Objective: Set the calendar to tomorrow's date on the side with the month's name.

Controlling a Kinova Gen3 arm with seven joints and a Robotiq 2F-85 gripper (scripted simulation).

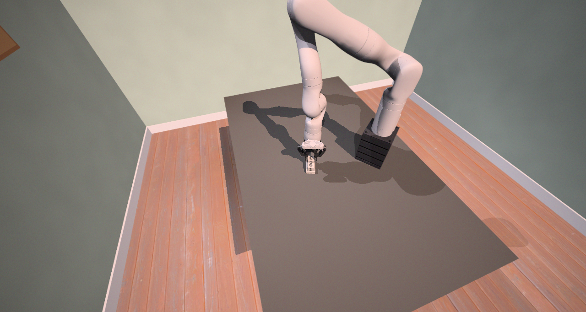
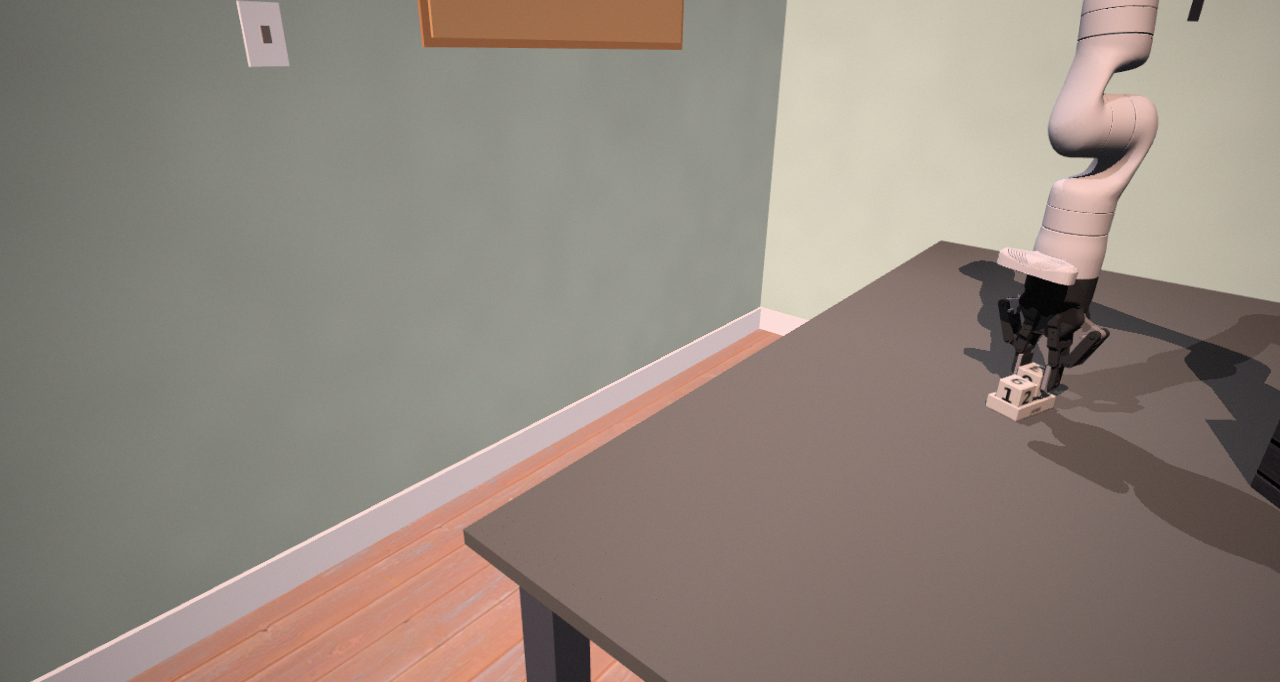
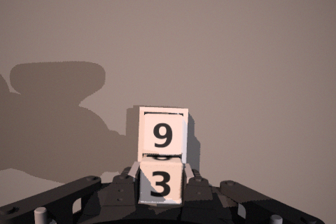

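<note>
My gripper is now 1 cm above the cube. Also, from my hand: pale tray 4 cm below, 2 cm to the left, 1 cm ahead.
</note>
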